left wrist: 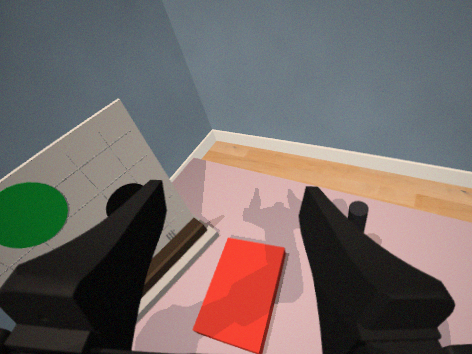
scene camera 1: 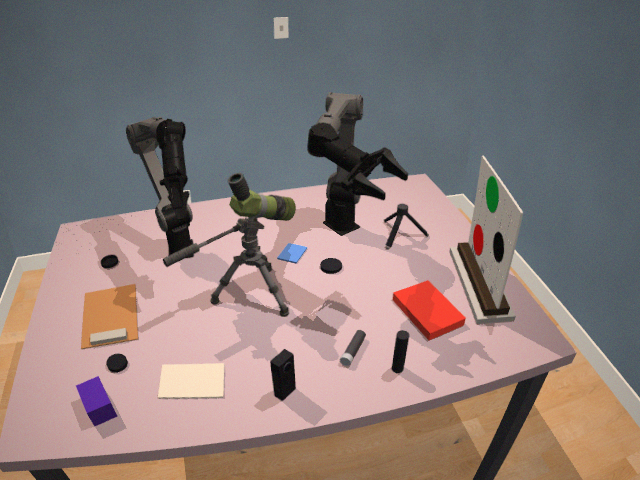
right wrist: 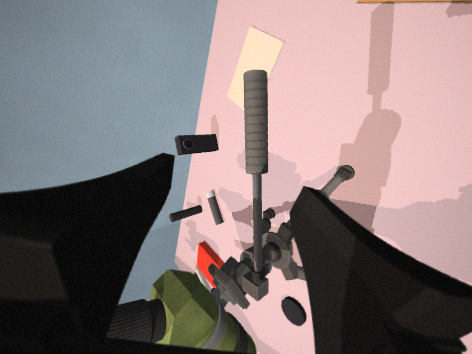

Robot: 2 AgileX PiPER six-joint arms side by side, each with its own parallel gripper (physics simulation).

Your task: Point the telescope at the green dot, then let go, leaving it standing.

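The telescope [scene camera 1: 263, 205] [right wrist: 185, 305], a green and black spotting scope, stands upright on its tripod [scene camera 1: 250, 253]. Its wide front end faces right, towards the board's side. Its ribbed handle [scene camera 1: 180, 255] [right wrist: 256, 120] slopes down to the left. The green dot [scene camera 1: 492, 194] [left wrist: 32, 215] is high on the white board [scene camera 1: 509, 227] [left wrist: 105, 135]. I cannot tell whether the aim is exact. My right gripper [right wrist: 237, 186] is open, apart from the handle, which shows beyond its fingers; its fingertips are unclear in the scene view. My left gripper [scene camera 1: 395, 188] [left wrist: 233, 198] is open and empty.
A small black tripod [scene camera 1: 402, 209] stands below my left gripper. A red box [scene camera 1: 428, 307] [left wrist: 242, 290] lies before the board. A blue square [scene camera 1: 292, 252] and black disc [scene camera 1: 330, 265] [right wrist: 293, 310] lie near the telescope. An orange sheet [scene camera 1: 109, 310] lies at the left.
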